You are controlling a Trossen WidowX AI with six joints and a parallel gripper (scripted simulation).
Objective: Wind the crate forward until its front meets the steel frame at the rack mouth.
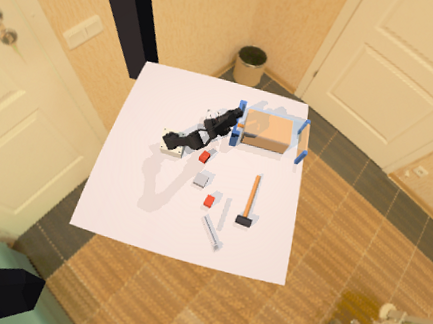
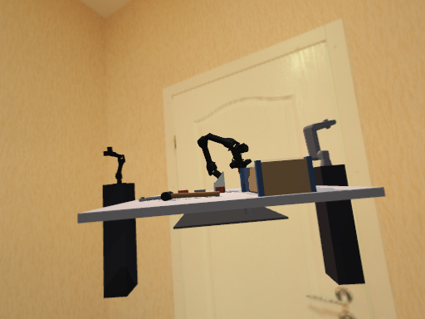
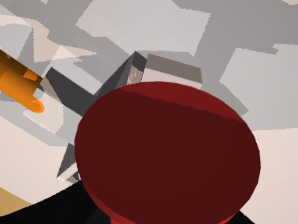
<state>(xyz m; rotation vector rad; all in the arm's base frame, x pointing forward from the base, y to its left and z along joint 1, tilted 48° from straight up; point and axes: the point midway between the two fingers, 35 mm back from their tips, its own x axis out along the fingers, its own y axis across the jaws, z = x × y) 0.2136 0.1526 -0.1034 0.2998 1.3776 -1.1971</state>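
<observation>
Now: the winch handle 30 mm below my gripper tip, 20 mm to the left of it and 10 mm behind it. Round my gripper tip: red knob 10 mm to the right, 10 mm ahead; then blue frame 110 mm ahead, 80 mm to the left, 20 mm below; then white winch 100 mm below, 60 mm to the left, 60 mm behind.
</observation>
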